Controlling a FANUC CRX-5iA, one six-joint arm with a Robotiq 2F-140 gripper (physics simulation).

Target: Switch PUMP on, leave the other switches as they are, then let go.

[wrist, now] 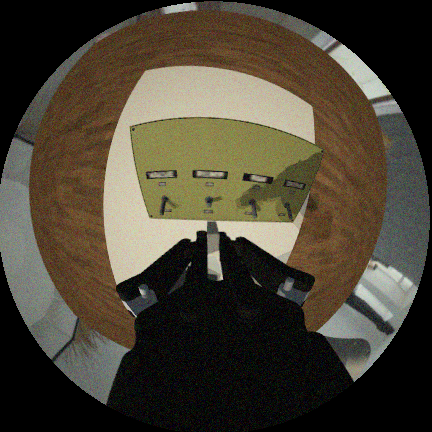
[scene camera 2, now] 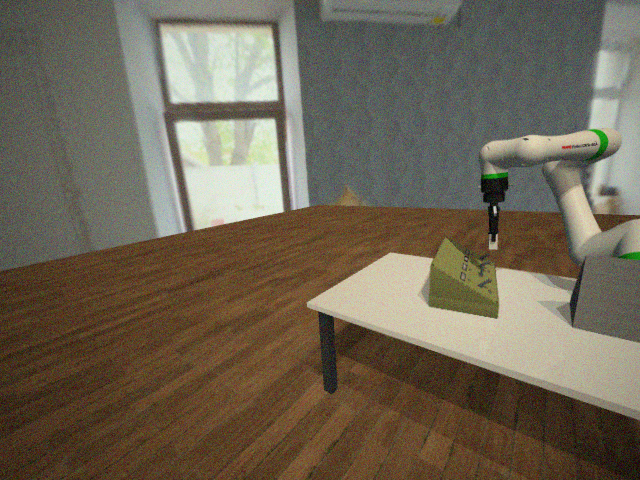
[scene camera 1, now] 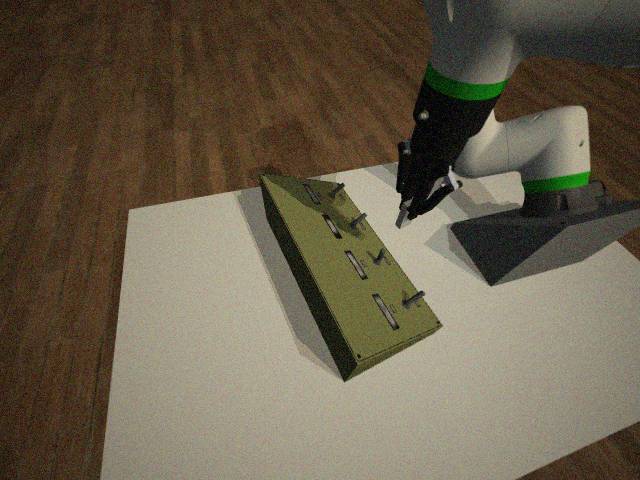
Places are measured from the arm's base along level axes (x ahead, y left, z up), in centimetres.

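Pixels of known places: gripper, fingertip midpoint: (wrist: pixel 211 229) (scene camera 2: pixel 492 248) (scene camera 1: pixel 402 224); arm's base, link origin: (scene camera 1: pixel 556 211).
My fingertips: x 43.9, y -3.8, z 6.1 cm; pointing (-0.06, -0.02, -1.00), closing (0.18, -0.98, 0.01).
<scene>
Ahead of a thing's pixels: the offset from my fingertips to its top centre. Level surfaces: height alone.
The olive sloped switch panel (scene camera 1: pixel 320 268) (scene camera 2: pixel 454 294) (wrist: pixel 200 145) stands on the table. Its labels are too blurred to read now. The PUMP lever {dx +3.1, dy +0.9, dz -7.5 cm} (scene camera 1: pixel 380 256) (wrist: pixel 209 201), second from left in the wrist view, looks short and points up towards the camera, unlike the others. The VALVE lever {dx +0.3, dy +12.6, dz -8.8 cm} (scene camera 1: pixel 414 298) (wrist: pixel 163 205), FAN lever {dx +3.4, dy -11.2, dz -8.8 cm} (scene camera 1: pixel 359 220) (wrist: pixel 253 207) and DRIVE lever {dx +5.0, dy -23.1, dz -8.8 cm} (scene camera 1: pixel 338 189) (wrist: pixel 288 210) slant towards the panel's lower edge. My gripper (scene camera 1: pixel 402 219) (scene camera 2: pixel 493 242) (wrist: pixel 211 229) is shut and empty, raised off the lower edge near PUMP, touching no lever.
The white table {dz -21.9 cm} (scene camera 1: pixel 206 403) (scene camera 2: pixel 372 310) (wrist: pixel 200 90) carries the panel and, to the right in the scene views, the arm's dark wedge-shaped base (scene camera 1: pixel 501 242) (scene camera 2: pixel 610 299). The arm's shadow falls over the FAN and DRIVE end of the panel.
</scene>
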